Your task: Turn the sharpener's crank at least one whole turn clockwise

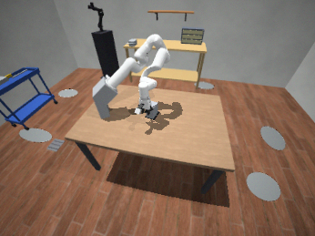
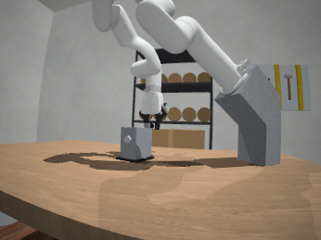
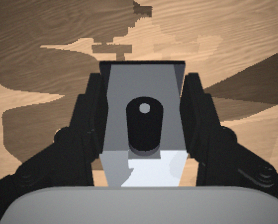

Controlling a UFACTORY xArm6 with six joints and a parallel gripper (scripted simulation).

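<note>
My gripper is now 2 cm to the right of the crank knob.
</note>
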